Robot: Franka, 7 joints.
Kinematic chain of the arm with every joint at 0, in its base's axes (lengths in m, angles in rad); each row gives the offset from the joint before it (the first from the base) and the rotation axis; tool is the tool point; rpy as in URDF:
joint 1: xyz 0 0 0.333 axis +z
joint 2: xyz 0 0 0 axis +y
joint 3: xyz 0 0 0.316 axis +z
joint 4: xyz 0.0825 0 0 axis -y
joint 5: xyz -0.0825 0 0.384 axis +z
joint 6: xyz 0 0 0 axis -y
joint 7: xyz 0.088 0 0 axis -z
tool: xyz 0 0 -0.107 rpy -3.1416 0 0
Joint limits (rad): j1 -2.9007..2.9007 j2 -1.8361..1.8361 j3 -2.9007..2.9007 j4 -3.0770..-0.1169 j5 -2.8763..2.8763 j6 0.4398..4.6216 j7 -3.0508..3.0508
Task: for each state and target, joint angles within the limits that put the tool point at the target. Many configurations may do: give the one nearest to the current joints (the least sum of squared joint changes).
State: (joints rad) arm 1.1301 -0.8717 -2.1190 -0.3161 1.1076 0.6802 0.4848
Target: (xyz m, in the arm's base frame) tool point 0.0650 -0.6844 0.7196
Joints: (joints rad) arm 1.2988 -0.9913 -2.1501 -0.3943 1.1901 1.4032 0.4848
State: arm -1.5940 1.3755 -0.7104 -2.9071 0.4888 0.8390 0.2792
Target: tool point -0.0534 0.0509 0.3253
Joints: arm -1.5609 1.6858 -1.0362 -3.0770 -0.1118 0.7340 0.2792
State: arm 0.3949 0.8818 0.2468 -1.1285 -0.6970 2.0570 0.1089
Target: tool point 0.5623 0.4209 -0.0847
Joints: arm 0.5079 1.5064 0.2373 -0.9557 -0.7155 2.2667 0.1089
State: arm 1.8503 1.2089 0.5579 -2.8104 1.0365 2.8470 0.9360
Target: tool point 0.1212 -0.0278 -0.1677
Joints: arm 1.8110 1.7293 -0.1104 -2.3941 1.0138 2.9396 0.9360
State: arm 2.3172 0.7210 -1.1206 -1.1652 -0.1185 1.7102 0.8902
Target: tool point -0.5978 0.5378 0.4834
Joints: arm 2.8080 1.0006 -0.8403 -0.7609 -0.0871 2.0422 0.8902
